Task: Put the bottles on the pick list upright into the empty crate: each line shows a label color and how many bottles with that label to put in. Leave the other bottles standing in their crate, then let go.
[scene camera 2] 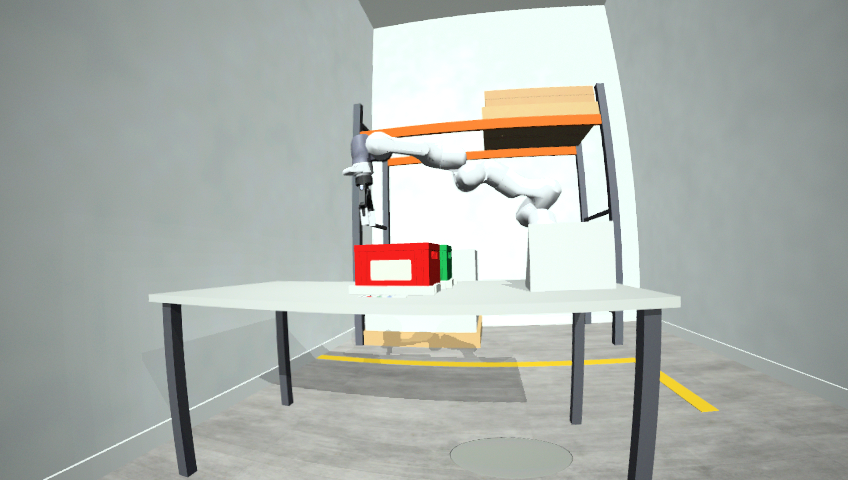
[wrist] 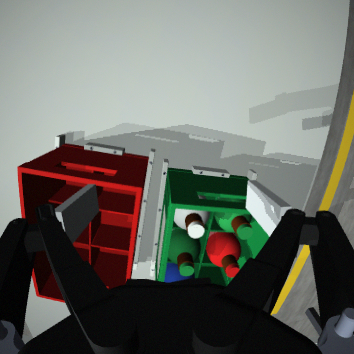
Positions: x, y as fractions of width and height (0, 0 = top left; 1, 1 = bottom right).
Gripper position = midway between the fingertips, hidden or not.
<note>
I see my gripper (wrist: 0.48, 0.55), a red bottle (wrist: 0.63, 0.70), a white bottle (wrist: 0.55, 0.63) and a green bottle (wrist: 0.52, 0.70).
</note>
